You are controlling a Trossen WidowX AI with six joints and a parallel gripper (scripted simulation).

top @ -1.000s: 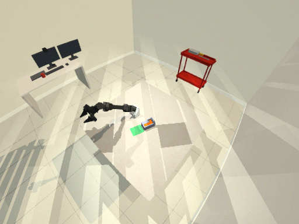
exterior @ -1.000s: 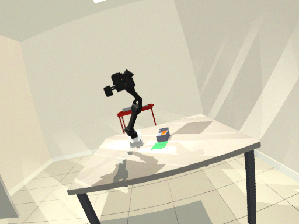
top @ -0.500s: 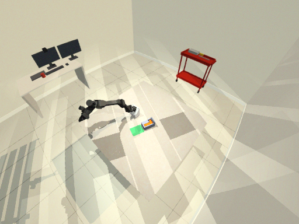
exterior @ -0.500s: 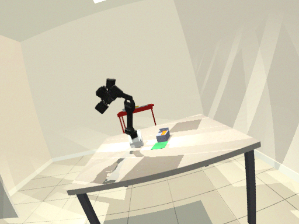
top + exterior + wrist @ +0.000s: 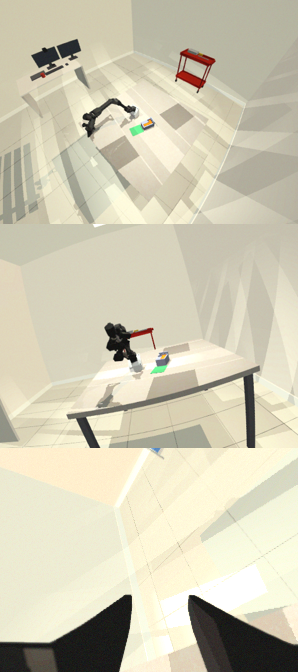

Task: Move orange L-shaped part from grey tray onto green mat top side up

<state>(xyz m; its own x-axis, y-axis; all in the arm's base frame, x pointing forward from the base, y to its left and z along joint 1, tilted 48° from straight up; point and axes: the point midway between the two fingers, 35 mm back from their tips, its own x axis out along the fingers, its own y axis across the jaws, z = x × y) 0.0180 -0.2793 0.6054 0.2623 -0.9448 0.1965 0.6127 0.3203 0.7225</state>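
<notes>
Now: gripper tip 270 mm short of the orange L-shaped part, 620 mm to the right of it and 240 mm above it. From my gripper tip the other things lie so: green mat 190 mm ahead, 480 mm to the left, 300 mm below.
</notes>
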